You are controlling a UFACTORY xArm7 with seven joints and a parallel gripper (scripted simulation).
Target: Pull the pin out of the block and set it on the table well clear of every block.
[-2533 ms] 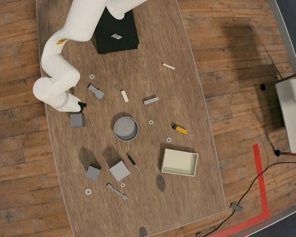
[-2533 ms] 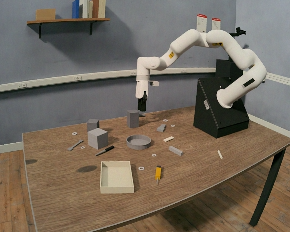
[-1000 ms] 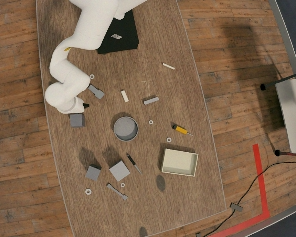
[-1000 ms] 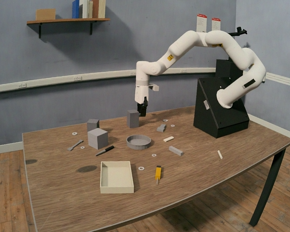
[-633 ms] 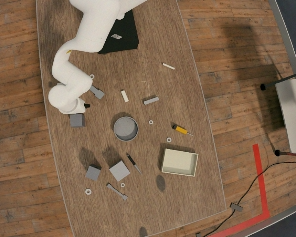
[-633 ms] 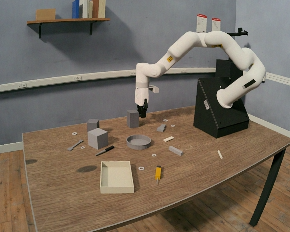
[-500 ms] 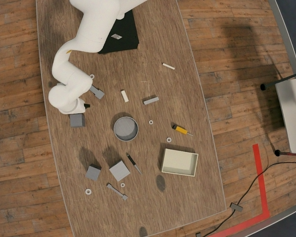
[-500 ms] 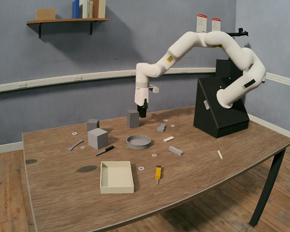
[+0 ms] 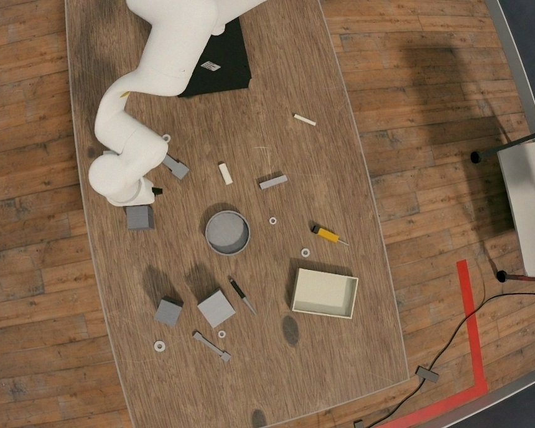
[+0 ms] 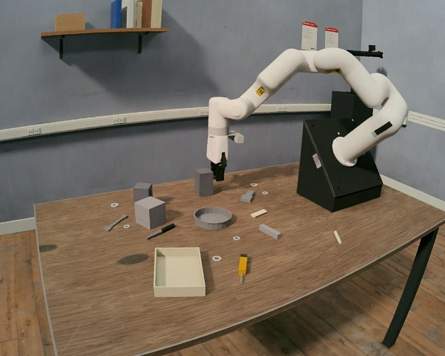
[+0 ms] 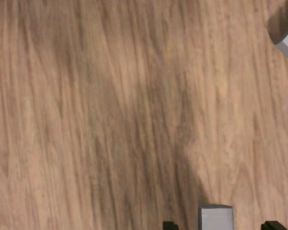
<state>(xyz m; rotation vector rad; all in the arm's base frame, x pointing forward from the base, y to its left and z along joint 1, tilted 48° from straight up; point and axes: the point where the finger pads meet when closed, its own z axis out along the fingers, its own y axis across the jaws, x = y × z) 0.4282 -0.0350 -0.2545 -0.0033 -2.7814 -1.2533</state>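
Right now my hand is 10 mm short of the grey pin and 10 mm above it. From my hand the other things lie so: tall grey block 50 mm ahead, 20 mm below; then round grey dish 220 mm to the left, 110 mm ahead, 60 mm below; then white cylinder 230 mm to the left, 70 mm below, 50 mm behind.
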